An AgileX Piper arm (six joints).
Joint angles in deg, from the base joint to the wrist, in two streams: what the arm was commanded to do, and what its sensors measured. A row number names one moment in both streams.
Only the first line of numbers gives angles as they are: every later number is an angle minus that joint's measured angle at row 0.
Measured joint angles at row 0:
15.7 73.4 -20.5 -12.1 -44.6 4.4
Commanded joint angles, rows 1 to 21:
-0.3 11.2 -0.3 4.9 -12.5 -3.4
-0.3 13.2 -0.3 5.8 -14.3 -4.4
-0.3 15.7 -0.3 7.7 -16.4 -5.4
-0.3 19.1 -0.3 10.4 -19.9 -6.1
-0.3 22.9 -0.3 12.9 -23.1 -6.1
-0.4 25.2 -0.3 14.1 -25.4 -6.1
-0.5 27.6 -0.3 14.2 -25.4 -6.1
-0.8 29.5 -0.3 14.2 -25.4 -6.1
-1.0 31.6 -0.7 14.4 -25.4 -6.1
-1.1 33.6 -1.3 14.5 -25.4 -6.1
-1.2 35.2 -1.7 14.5 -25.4 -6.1
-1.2 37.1 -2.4 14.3 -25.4 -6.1
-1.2 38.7 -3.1 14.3 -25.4 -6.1
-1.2 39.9 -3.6 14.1 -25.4 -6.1
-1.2 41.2 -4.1 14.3 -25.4 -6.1
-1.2 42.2 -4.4 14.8 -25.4 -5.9
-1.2 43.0 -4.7 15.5 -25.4 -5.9
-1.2 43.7 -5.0 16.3 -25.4 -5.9
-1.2 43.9 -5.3 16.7 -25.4 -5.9
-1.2 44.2 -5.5 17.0 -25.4 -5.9
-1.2 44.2 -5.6 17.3 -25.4 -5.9
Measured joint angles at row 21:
-0.8 43.2 -4.7 15.4 -24.1 -5.7
